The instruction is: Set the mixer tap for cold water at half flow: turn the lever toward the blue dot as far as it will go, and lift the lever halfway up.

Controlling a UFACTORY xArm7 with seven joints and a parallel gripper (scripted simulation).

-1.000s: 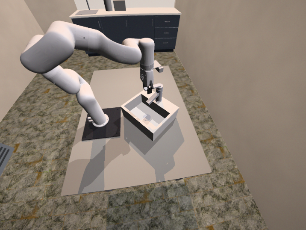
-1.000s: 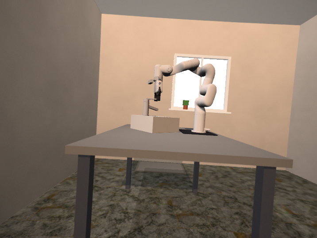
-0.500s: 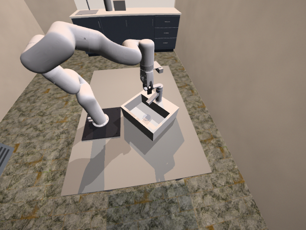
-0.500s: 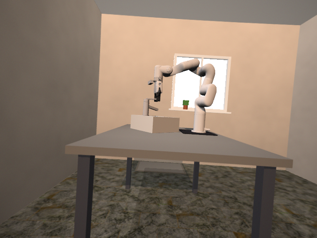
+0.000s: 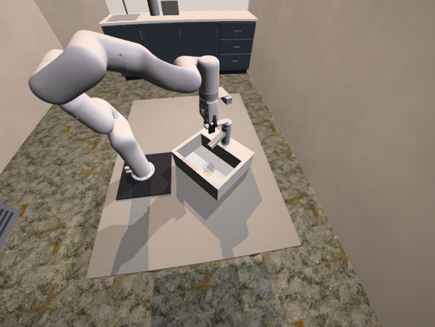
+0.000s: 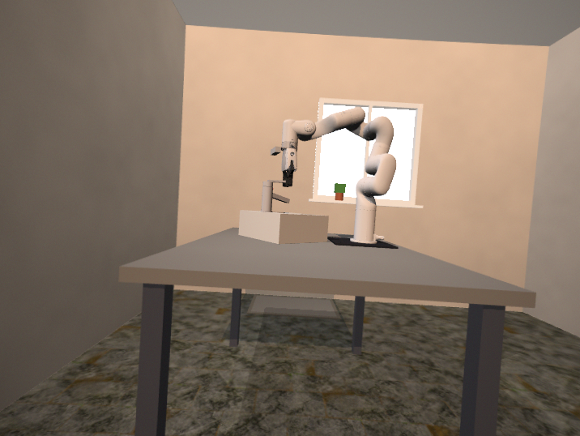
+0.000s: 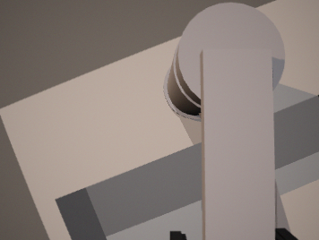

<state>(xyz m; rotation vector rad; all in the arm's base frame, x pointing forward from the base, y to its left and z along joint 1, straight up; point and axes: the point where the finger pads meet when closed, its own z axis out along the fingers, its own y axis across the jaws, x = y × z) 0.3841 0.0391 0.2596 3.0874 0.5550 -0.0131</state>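
My hand is 30 mm short of the lever and 10 mm to the right of it. From my hand the other things lie so: mixer tap: 60 mm ahead, 40 mm below, 20 mm to the left; then sink: 230 mm below, 50 mm to the right.
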